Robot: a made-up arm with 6 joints.
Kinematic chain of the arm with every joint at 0, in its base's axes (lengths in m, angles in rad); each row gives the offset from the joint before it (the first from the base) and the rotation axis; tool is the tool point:
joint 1: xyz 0 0 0.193 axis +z
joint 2: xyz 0 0.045 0 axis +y
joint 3: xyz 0 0 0.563 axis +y
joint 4: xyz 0 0 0.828 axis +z
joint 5: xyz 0 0 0 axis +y
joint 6: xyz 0 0 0.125 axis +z
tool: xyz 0 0 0
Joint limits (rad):
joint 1: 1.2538..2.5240
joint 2: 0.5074..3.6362
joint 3: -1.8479..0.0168
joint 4: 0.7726..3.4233
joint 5: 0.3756..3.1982
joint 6: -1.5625..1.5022
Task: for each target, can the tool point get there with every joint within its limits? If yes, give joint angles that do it. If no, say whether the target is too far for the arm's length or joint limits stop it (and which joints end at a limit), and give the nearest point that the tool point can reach.
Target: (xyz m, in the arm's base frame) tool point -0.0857 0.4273 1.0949
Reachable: yes | joints 1.6384 1.2014 -1.3110 2.5119 2.9835 -1.3284
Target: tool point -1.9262 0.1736 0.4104
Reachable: no: too far | nearest point -1.2501 0.6866 0.3773 | short by 0.849 m
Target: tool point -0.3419 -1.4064 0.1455
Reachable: no: joint limits stop it (at a limit: joint 2, joint 3) | nearest point -0.1493 -0.6143 0.7961 | short by 1.043 m
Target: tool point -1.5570 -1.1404 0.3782
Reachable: no: too far | nearest point -0.3157 -0.5434 0.8347 | short by 1.451 m
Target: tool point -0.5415 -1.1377 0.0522
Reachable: no: joint limits stop it (at a limit: joint 1, joint 2, joint 3) | nearest point -0.2467 -0.5656 0.7804 | short by 0.972 m
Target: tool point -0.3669 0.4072 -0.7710
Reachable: yes | joints 2.1978 3.2038 -0.9975 2.5740 2.9437 0.9286
